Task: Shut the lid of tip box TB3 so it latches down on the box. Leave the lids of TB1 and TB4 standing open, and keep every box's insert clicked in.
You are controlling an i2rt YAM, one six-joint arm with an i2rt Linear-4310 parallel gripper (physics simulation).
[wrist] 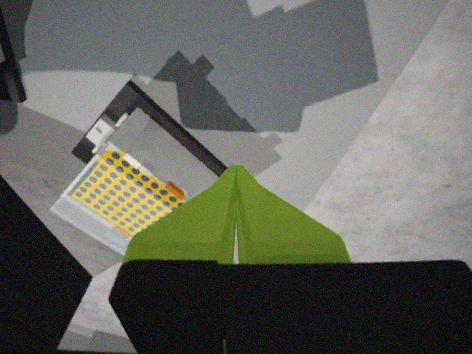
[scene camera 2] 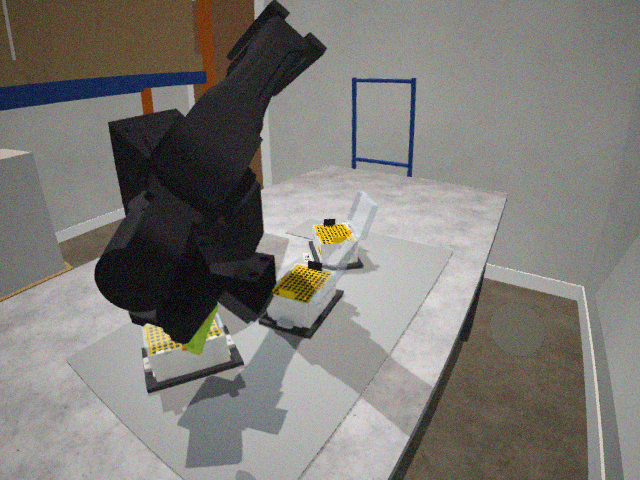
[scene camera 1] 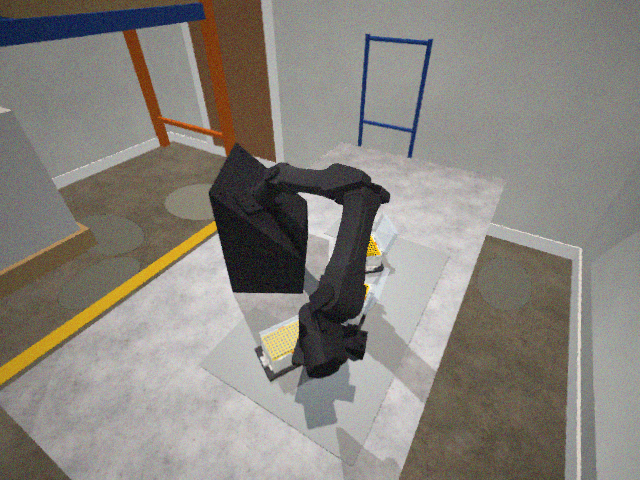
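Pixels of known places: gripper, fingertip midpoint: (wrist: pixel 236 176) (scene camera 2: pixel 196 352); arm's base, origin of the base link: (scene camera 1: pixel 258 199).
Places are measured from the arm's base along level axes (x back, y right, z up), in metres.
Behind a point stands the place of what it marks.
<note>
Three white tip boxes with yellow inserts stand on dark bases; I cannot read which is TB3, TB1 or TB4. The nearest box (scene camera 1: pixel 280 343) @(x -0.303, y 0.215, z -0.196 m) (scene camera 2: pixel 191 361) @(x -0.337, y 0.200, z -0.243 m) (wrist: pixel 150 155) @(x -0.347, y 0.171, z -0.227 m) has its insert showing from above; a pale translucent strip runs along one long side, and its lid's position is unclear. The middle box (scene camera 2: pixel 297 310) @(x -0.368, y 0.005, z -0.232 m) has a clear lid tilted up, and is mostly behind the arm in scene camera 1. The far box (scene camera 2: pixel 334 246) @(x -0.266, y -0.209, z -0.220 m) has a clear lid (scene camera 1: pixel 385 233) @(x -0.266, y -0.313, z -0.175 m) (scene camera 2: pixel 362 214) @(x -0.262, y -0.317, z -0.174 m) standing open. My green-fingered gripper (scene camera 2: pixel 195 348) @(x -0.412, y 0.217, z -0.165 m) (wrist: pixel 236 176) @(x -0.412, y 0.217, z -0.165 m) is shut and empty, its tips over or beside the nearest box's long side; contact is unclear.
The boxes stand on a grey mat (scene camera 1: pixel 413 289) @(x -0.434, y -0.238, z -0.273 m) (scene camera 2: pixel 408 273) @(x -0.413, y -0.296, z -0.273 m) on the pale table (scene camera 1: pixel 129 413) @(x -0.131, y 0.541, z -0.276 m) (scene camera 2: pixel 51 413) @(x -0.256, y 0.417, z -0.276 m). The black arm covers part of the boxes. A black block (scene camera 1: pixel 258 242) @(x -0.088, y 0.084, z -0.066 m) stands behind the arm. A blue frame (scene camera 1: pixel 363 87) (scene camera 2: pixel 354 124) rises at the table's far end.
</note>
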